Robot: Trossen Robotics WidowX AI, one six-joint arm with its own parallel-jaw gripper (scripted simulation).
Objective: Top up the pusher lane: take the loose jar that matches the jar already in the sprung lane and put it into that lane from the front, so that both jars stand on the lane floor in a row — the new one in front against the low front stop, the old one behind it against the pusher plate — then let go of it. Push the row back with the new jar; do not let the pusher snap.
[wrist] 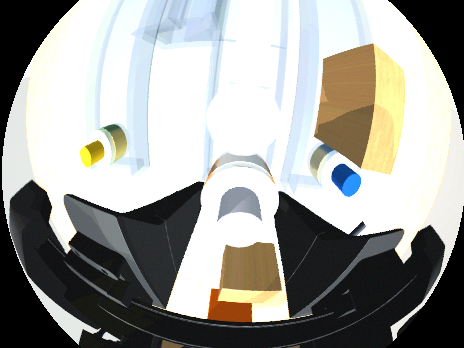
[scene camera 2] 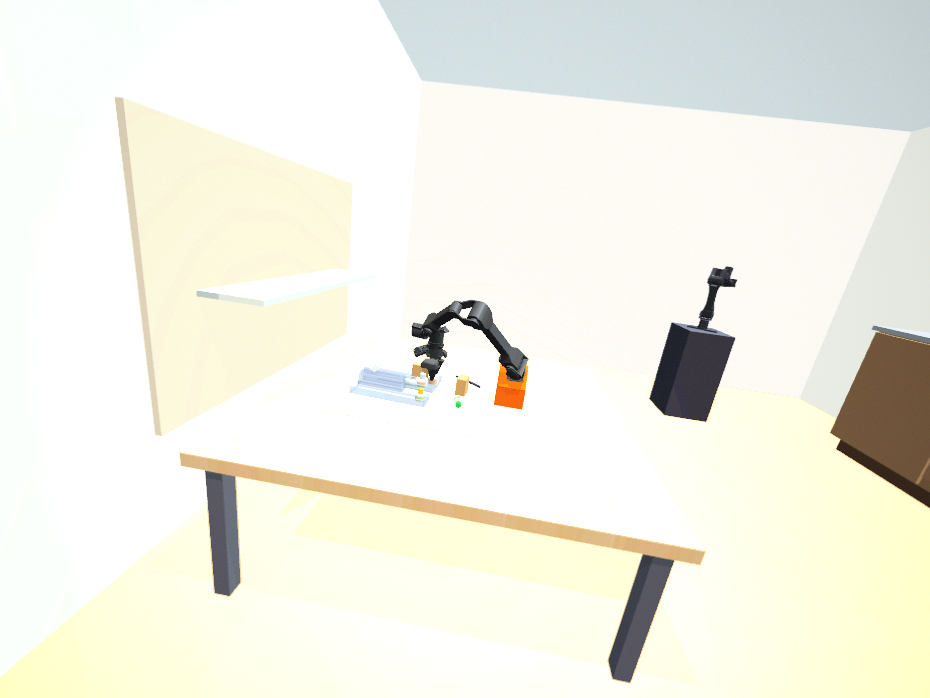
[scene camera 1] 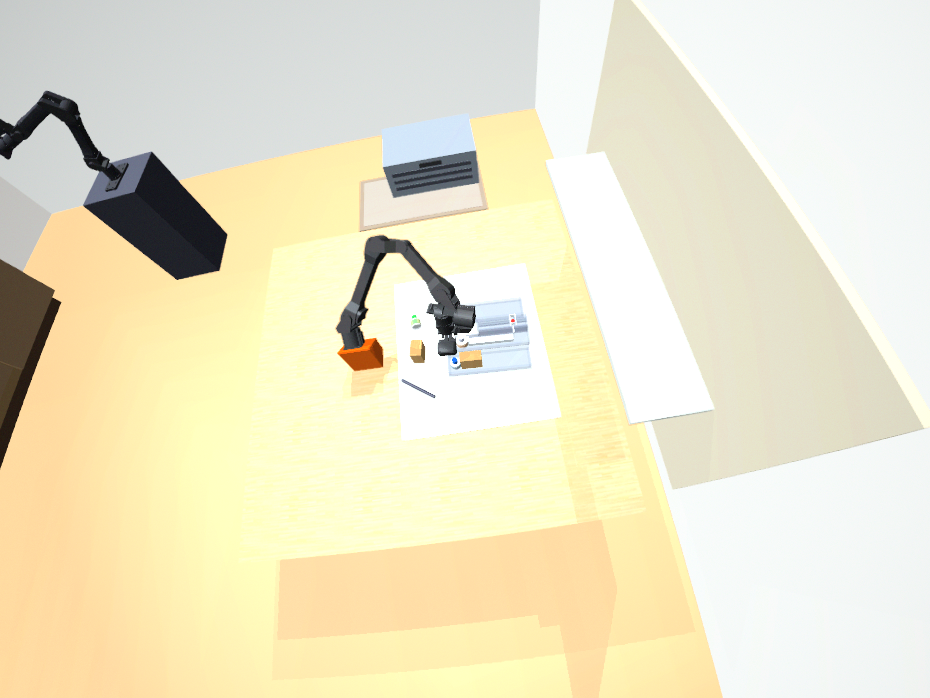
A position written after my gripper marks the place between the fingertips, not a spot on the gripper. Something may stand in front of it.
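On scene camera 1 I can see a clear lane rack (scene camera 1: 522,337). Scene camera 2 gives me the rack (scene camera 2: 383,377) again, plus my gripper (scene camera 2: 433,378). Then in the wrist view there's my gripper (wrist: 240,193) too, together with a wooden block (wrist: 362,101) and another wooden block (wrist: 250,274).
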